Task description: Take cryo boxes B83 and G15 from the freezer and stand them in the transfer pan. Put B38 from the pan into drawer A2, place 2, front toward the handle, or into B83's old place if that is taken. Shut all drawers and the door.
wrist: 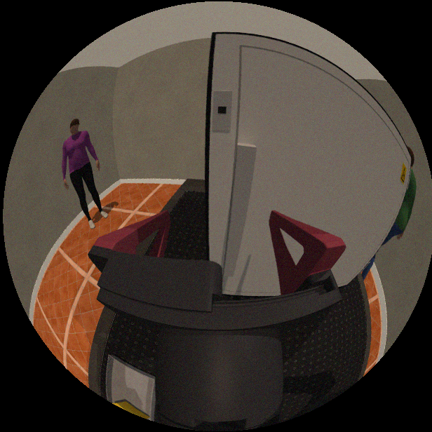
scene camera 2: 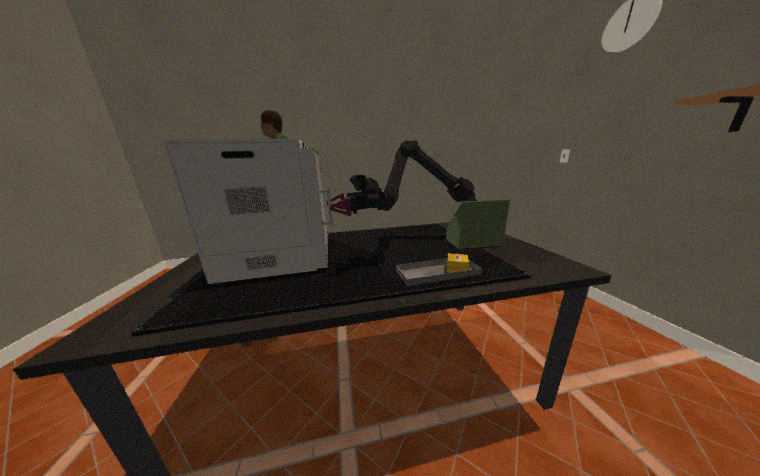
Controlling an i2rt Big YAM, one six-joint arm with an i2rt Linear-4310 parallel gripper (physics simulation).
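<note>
The white freezer (scene camera 2: 280, 224) stands at the left of the table in the scene view, its door (wrist: 320, 130) closed. The upright door handle (scene camera 2: 329, 195) (wrist: 242, 200) is at the door's left side in the wrist view. My gripper (scene camera 2: 332, 205) (wrist: 219, 215) is open and empty, its fingertips close to the handle, which appears between the two fingers in the wrist view; contact cannot be told. A yellow cryo box (scene camera 2: 457, 264) (wrist: 131, 410) stands at the right end of the transfer pan (scene camera 2: 429, 278) (wrist: 132, 380); its label is too small to read. The drawers, B83 and G15 are hidden.
A green slant-sided block (scene camera 2: 485, 224) stands on the table (scene camera 2: 572, 271) behind the pan, near the arm's base. A perforated dark mat (scene camera 2: 224, 305) lies under freezer and pan. One person (wrist: 79, 155) stands beyond the table; another (scene camera 2: 272, 123) (wrist: 407, 200) is behind the freezer.
</note>
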